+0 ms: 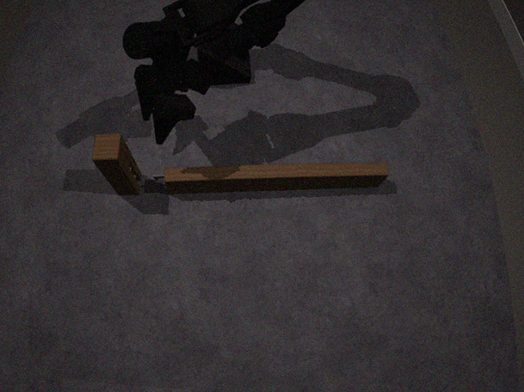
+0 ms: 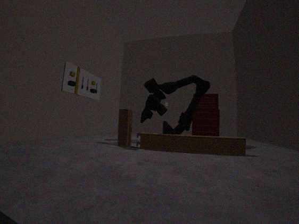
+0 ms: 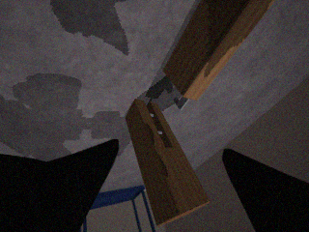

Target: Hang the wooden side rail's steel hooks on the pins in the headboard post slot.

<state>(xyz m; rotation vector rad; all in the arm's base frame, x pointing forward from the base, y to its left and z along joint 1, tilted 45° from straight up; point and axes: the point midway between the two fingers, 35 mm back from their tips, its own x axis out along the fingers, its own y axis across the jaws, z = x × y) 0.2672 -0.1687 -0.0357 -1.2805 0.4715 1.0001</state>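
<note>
Now: the headboard post 7 cm to the right of my gripper tip, 5 cm below it and 5 cm ahead of it.
</note>
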